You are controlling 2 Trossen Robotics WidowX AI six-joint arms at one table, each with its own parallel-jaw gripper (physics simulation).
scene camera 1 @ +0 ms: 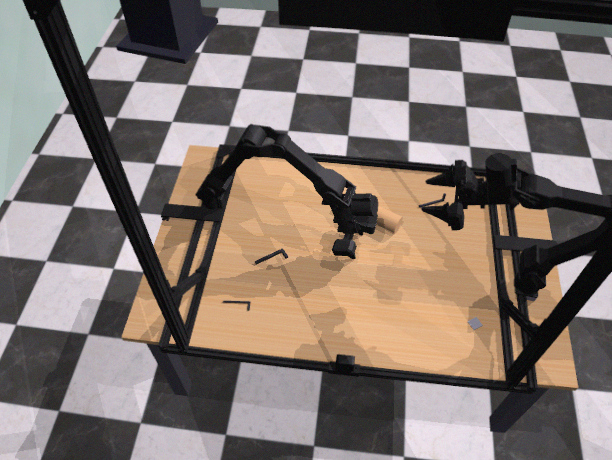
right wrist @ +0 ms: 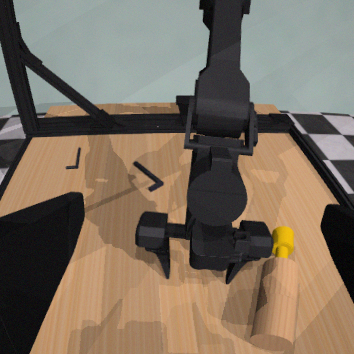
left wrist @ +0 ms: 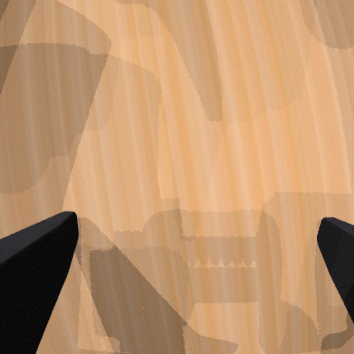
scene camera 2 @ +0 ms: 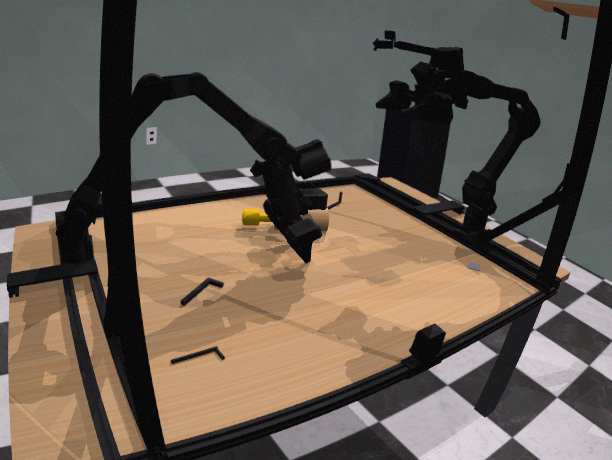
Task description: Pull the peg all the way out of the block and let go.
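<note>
The block is a light wooden cylinder lying on its side on the table. The yellow peg sits in one end of it, with its wide head and a short, narrower neck showing outside. The peg is hidden in scene camera 1. My left gripper is open and empty, pointing down over the table beside the block; in scene camera 2 it covers much of the block. My right gripper is open and empty, raised high at the right, well away from the block.
Two black L-shaped keys lie toward the left of the table, and a third lies near the back right. A small grey square lies at the right. Black frame rails border the tabletop.
</note>
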